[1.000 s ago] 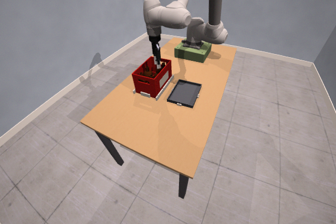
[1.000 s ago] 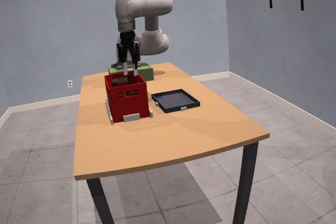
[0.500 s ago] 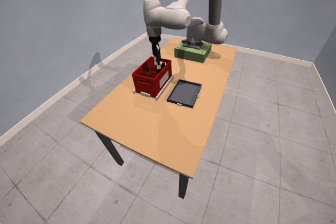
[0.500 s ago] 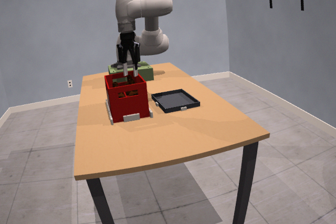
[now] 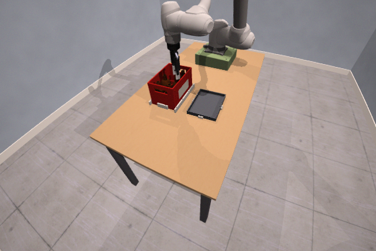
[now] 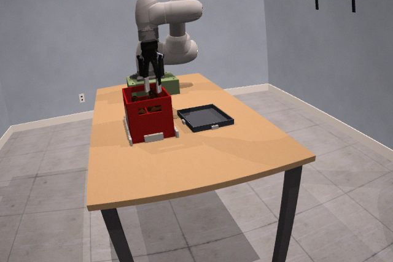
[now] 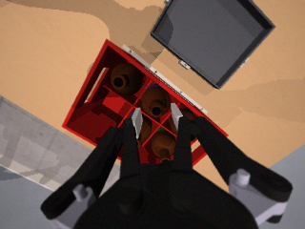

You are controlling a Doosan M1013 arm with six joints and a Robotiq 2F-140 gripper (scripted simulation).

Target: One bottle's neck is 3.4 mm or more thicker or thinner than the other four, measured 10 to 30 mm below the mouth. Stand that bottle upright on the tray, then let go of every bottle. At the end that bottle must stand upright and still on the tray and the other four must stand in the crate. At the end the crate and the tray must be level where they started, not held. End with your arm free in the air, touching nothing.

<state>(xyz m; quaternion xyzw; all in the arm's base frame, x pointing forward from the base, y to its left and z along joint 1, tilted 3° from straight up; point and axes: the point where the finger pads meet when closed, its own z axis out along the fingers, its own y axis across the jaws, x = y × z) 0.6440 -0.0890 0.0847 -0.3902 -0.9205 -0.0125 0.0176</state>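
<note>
Right now the red crate is 110 mm below my hand and 40 mm to the right of it. Round my hand: dark grey tray: 220 mm to the left, 180 mm below, 10 mm ahead; glass bottle: 110 mm below, 90 mm to the right, 90 mm ahead.
</note>
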